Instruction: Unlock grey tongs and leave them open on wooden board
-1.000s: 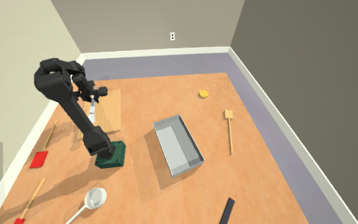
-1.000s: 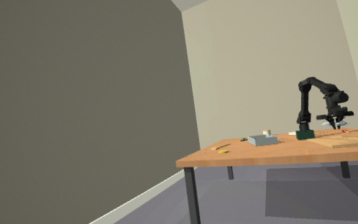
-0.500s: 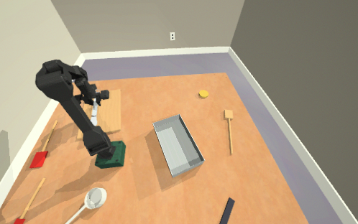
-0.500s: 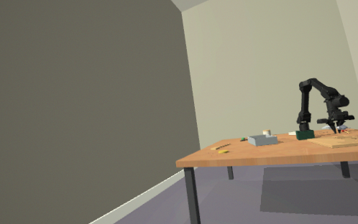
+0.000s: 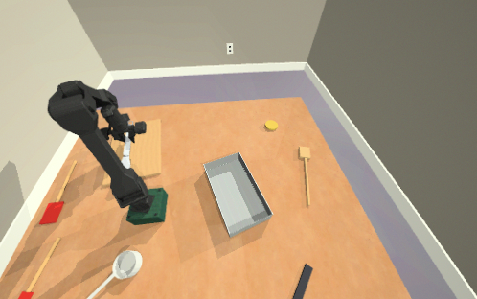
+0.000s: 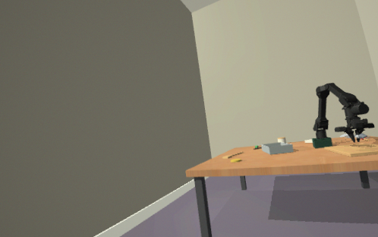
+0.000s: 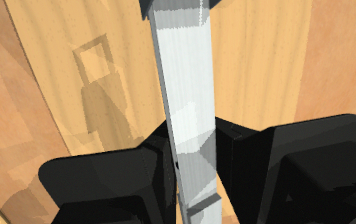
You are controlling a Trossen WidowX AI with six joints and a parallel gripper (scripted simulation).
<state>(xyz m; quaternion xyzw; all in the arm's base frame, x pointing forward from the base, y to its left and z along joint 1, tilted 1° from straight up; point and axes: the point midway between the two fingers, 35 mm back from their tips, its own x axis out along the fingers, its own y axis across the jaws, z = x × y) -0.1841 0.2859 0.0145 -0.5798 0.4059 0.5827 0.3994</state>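
Now: gripper tip 4 cm above the wooden board. The rest, counted from my gripper tip: black bar 69 cm ahead, 59 cm to the right, 4 cm below; roasting tin 51 cm ahead, 19 cm to the right, 2 cm below.
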